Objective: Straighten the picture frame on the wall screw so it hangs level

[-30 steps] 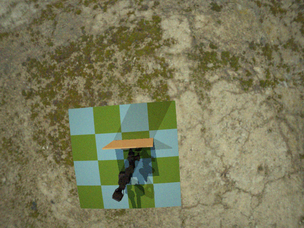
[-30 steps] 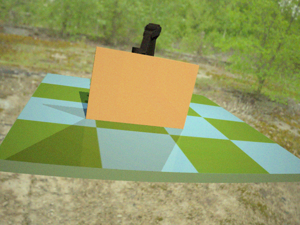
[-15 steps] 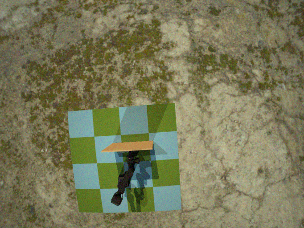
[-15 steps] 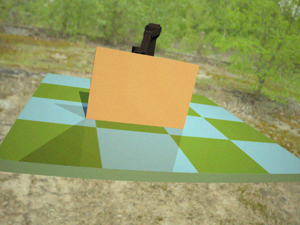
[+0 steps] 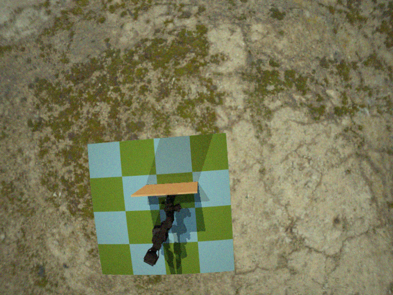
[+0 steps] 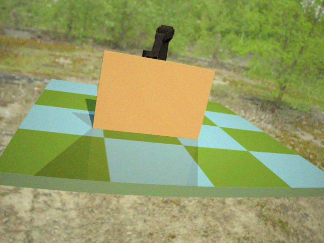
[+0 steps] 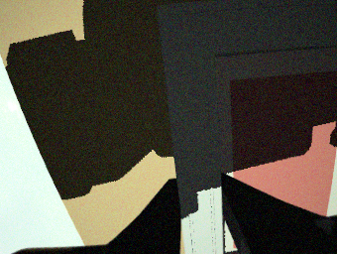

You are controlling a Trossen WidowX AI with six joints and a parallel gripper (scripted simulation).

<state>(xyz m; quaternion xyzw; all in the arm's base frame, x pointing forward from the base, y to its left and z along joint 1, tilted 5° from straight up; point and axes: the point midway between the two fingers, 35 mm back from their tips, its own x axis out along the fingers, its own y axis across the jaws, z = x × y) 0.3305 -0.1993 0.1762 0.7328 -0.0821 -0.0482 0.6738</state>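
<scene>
The picture frame lies 50 mm below my gripper tip, 10 mm to the left of it and 10 mm ahead of it. The rest, counted from my gripper tip: orange wall panel (70 mm below, 20 mm ahead, 10 mm to the left).
</scene>
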